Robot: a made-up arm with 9 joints. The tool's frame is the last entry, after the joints. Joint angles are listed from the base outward.
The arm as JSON. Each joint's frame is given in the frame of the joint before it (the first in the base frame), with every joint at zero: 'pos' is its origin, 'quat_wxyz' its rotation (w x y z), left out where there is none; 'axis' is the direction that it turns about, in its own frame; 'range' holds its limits. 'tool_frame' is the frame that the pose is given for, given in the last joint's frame.
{
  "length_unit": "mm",
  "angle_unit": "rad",
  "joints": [
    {
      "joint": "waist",
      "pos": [
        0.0,
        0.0,
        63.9
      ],
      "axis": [
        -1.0,
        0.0,
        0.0
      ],
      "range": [
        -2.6,
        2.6
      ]
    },
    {
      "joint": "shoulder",
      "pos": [
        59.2,
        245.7,
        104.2
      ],
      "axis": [
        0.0,
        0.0,
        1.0
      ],
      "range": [
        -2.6,
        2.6
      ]
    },
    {
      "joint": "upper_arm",
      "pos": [
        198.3,
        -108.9,
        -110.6
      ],
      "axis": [
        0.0,
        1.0,
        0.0
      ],
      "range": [
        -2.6,
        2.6
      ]
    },
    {
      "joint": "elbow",
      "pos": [
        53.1,
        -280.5,
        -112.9
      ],
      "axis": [
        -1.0,
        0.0,
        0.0
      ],
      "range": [
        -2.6,
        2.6
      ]
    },
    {
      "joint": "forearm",
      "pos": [
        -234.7,
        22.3,
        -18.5
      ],
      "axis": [
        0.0,
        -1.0,
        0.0
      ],
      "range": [
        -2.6,
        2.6
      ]
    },
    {
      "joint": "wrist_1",
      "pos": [
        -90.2,
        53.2,
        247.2
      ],
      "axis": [
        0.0,
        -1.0,
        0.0
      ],
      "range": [
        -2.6,
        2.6
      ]
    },
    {
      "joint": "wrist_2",
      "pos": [
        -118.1,
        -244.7,
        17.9
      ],
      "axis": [
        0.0,
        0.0,
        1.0
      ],
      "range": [
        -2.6,
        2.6
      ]
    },
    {
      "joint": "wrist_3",
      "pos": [
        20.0,
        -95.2,
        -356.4
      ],
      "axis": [
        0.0,
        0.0,
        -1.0
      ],
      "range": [
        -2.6,
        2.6
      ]
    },
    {
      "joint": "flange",
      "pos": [
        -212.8,
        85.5,
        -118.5
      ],
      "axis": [
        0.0,
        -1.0,
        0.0
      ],
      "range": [
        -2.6,
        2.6
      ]
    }
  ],
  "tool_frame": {
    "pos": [
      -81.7,
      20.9,
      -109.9
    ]
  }
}
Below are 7 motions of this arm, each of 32 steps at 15 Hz.
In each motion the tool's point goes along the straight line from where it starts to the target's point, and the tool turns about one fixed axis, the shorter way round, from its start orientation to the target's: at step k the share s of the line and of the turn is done. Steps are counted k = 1, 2, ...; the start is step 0. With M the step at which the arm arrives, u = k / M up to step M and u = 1 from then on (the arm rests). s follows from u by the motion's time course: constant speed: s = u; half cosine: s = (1 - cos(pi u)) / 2; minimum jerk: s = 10 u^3 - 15 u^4 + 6 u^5.
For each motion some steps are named. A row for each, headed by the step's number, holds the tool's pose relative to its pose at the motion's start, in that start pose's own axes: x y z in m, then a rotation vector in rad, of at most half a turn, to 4 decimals.
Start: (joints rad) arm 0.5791 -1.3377 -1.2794 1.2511 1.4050 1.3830 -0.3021 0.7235 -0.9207
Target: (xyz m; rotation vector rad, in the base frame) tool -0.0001 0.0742 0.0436 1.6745 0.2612 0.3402
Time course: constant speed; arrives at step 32
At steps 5, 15, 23, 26, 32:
5: 0.0174 -0.0221 0.0048 -0.3256 0.0272 0.1471
15: 0.0523 -0.0664 0.0143 -0.9767 0.0816 0.4412
23: 0.0802 -0.1018 0.0219 -1.4977 0.1252 0.6765
26: 0.0906 -0.1151 0.0248 -1.6930 0.1415 0.7647
32: 0.1115 -0.1417 0.0305 -2.0837 0.1742 0.9411

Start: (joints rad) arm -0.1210 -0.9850 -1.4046 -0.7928 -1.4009 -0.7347 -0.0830 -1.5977 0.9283
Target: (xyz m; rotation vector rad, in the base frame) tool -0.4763 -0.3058 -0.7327 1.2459 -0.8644 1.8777
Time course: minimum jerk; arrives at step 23
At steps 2, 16, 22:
2: -0.0002 -0.0029 -0.0011 0.0018 0.0007 0.0056
16: -0.0303 -0.4229 -0.1612 0.2567 0.1022 0.8127
22: -0.0364 -0.5084 -0.1938 0.3086 0.1229 0.9771

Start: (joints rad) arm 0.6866 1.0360 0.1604 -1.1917 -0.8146 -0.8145 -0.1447 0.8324 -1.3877
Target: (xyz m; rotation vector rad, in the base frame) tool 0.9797 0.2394 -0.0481 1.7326 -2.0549 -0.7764
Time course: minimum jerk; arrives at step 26
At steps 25, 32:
25: -0.7020 -0.0400 0.1106 -0.6646 -0.5471 -0.5910
32: -0.7024 -0.0400 0.1106 -0.6650 -0.5474 -0.5914

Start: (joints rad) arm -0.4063 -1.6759 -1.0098 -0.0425 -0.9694 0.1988 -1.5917 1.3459 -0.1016
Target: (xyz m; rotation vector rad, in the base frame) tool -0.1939 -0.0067 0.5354 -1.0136 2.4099 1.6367
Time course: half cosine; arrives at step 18
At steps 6, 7, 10, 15, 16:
6: -0.0388 -0.0973 0.2395 0.2453 0.4897 0.2080
7: -0.0511 -0.1280 0.3152 0.3228 0.6444 0.2737
10: -0.0912 -0.2283 0.5622 0.5757 1.1495 0.4883
15: -0.1449 -0.3630 0.8938 0.9153 1.8276 0.7763
16: -0.1507 -0.3773 0.9291 0.9515 1.8998 0.8070

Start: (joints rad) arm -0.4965 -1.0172 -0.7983 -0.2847 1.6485 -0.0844 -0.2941 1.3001 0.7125
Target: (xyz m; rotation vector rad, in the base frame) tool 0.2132 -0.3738 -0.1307 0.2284 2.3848 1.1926
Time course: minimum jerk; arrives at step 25
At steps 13, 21, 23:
13: -0.1227 -0.0514 -0.0019 0.3954 -0.0223 0.1884
21: -0.2210 -0.0927 -0.0035 0.7123 -0.0401 0.3395
23: -0.2272 -0.0953 -0.0036 0.7323 -0.0412 0.3490

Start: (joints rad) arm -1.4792 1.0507 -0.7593 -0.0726 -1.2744 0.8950 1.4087 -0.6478 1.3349
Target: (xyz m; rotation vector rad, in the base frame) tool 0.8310 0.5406 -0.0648 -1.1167 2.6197 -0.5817
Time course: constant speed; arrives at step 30
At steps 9, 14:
9: 0.0260 0.0881 0.0041 -0.2884 0.1315 0.0125
14: 0.0404 0.1370 0.0064 -0.4486 0.2046 0.0195

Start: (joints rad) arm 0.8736 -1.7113 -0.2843 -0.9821 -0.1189 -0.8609 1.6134 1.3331 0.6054
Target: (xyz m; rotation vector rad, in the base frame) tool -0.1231 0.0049 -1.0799 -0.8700 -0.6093 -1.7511
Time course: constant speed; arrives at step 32
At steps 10, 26, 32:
10: 0.0098 -0.0643 -0.1250 -0.4300 -0.0066 -0.1770
26: 0.0256 -0.1673 -0.3251 -1.1180 -0.0172 -0.4603
32: 0.0315 -0.2059 -0.4001 -1.3760 -0.0212 -0.5665

